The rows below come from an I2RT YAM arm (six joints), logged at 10 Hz.
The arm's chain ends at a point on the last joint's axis. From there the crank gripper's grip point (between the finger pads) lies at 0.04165 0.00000 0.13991 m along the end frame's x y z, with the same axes.
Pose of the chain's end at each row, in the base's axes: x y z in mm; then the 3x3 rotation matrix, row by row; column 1 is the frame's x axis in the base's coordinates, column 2 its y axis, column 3 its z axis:
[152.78, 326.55, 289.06], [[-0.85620, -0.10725, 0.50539], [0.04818, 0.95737, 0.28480], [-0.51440, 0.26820, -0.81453]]
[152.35, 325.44, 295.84], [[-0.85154, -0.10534, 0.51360], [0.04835, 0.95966, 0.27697], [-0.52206, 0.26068, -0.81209]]
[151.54, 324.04, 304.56], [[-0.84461, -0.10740, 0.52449], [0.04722, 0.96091, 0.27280], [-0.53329, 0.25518, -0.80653]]
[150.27, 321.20, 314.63], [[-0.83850, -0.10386, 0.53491], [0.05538, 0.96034, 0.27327], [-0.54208, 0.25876, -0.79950]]
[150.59, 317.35, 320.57], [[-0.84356, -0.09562, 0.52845], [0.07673, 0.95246, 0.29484], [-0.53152, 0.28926, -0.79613]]
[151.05, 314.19, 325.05], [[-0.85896, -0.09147, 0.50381], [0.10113, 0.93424, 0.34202], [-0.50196, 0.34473, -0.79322]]
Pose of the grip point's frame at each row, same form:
[187.83, 368.40, 153.67], [[-0.85620, -0.10725, 0.50539], [0.04818, 0.95737, 0.28480], [-0.51440, 0.26820, -0.81453]]
[188.74, 366.20, 160.48], [[-0.85154, -0.10534, 0.51360], [0.04835, 0.95966, 0.27697], [-0.52206, 0.26068, -0.81209]]
[189.74, 364.17, 169.51], [[-0.84461, -0.10740, 0.52449], [0.04722, 0.96091, 0.27280], [-0.53329, 0.25518, -0.80653]]
[190.19, 361.74, 180.19], [[-0.83850, -0.10386, 0.53491], [0.05538, 0.96034, 0.27327], [-0.54208, 0.25876, -0.79950]]
[189.39, 361.80, 187.05], [[-0.84356, -0.09562, 0.52845], [0.07673, 0.95246, 0.29484], [-0.53152, 0.28926, -0.79613]]
[185.76, 366.25, 193.16], [[-0.85896, -0.09147, 0.50381], [0.10113, 0.93424, 0.34202], [-0.50196, 0.34473, -0.79322]]

